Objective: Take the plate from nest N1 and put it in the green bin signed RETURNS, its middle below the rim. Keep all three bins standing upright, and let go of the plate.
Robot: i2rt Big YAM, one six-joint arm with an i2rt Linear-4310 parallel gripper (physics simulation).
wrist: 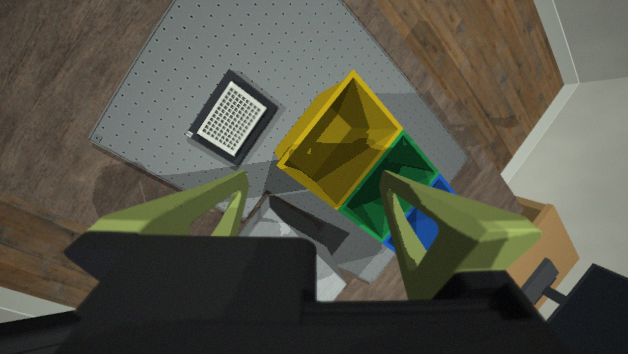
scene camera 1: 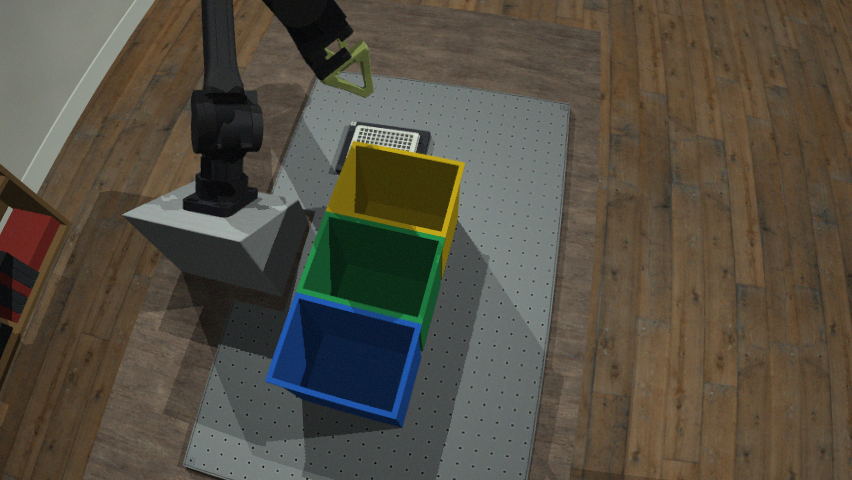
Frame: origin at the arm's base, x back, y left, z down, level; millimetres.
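Where they show: gripper, fingertip midpoint: [wrist: 314, 177] [scene camera 1: 357, 77]; arm's base, link origin: [scene camera 1: 221, 202].
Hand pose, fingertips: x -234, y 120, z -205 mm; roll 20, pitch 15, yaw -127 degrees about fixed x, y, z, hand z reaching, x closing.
Observation:
Each offset is from my fingertips to the centre of the thing. Level surfaces: height alone.
The white gridded plate @(dx +19, dy +104, dz +313 mm) [scene camera 1: 386, 137] [wrist: 233, 119] lies flat in a dark nest [scene camera 1: 425, 141] [wrist: 197, 126] on the grey perforated board, beside the yellow bin. The yellow bin partly hides both in the scene view. The green bin @(dx -53, dy -199, dz +242 mm) [scene camera 1: 374, 265] [wrist: 354, 206] stands upright between the yellow bin @(dx -59, dy -69, dz +242 mm) [scene camera 1: 453, 196] [wrist: 310, 125] and the blue bin @(dx -46, dy -329, dz +242 mm) [scene camera 1: 342, 357] [wrist: 424, 227], which also stand upright. No sign can be read on them. My gripper [wrist: 314, 177] is open and empty, high above the board. In the scene view, its fingers are above the board's far edge, beyond the nest.
The grey perforated board @(dz +331 mm) [scene camera 1: 506, 178] [wrist: 150, 90] lies under the bins. The arm's grey wedge-shaped base [scene camera 1: 208, 250] stands left of the bins in the scene view. A wooden shelf [scene camera 1: 44, 262] with red and dark things stands at the far left.

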